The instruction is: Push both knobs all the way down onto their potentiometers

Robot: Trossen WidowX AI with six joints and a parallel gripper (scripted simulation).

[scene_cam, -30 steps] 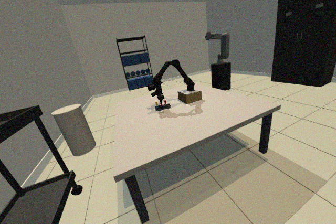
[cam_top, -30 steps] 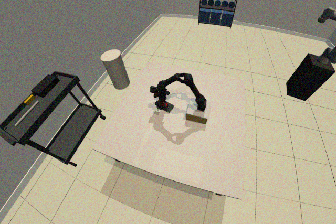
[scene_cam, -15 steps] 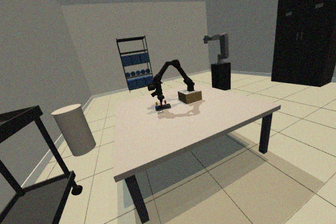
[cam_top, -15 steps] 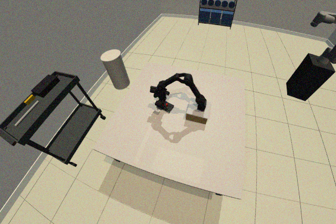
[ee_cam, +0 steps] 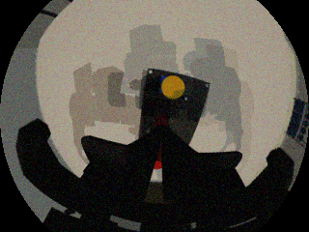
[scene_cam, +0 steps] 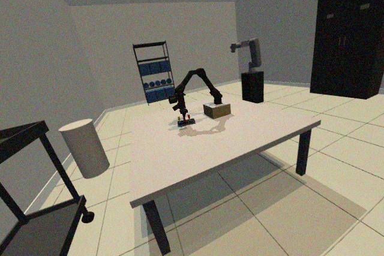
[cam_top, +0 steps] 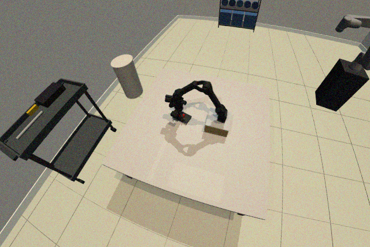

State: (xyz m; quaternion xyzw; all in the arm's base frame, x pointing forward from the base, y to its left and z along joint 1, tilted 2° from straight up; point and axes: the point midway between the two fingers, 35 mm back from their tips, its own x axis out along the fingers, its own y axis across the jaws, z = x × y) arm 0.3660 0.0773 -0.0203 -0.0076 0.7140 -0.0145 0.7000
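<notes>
My gripper tip is now 50 mm short of the knob and 10 mm above it.
</notes>
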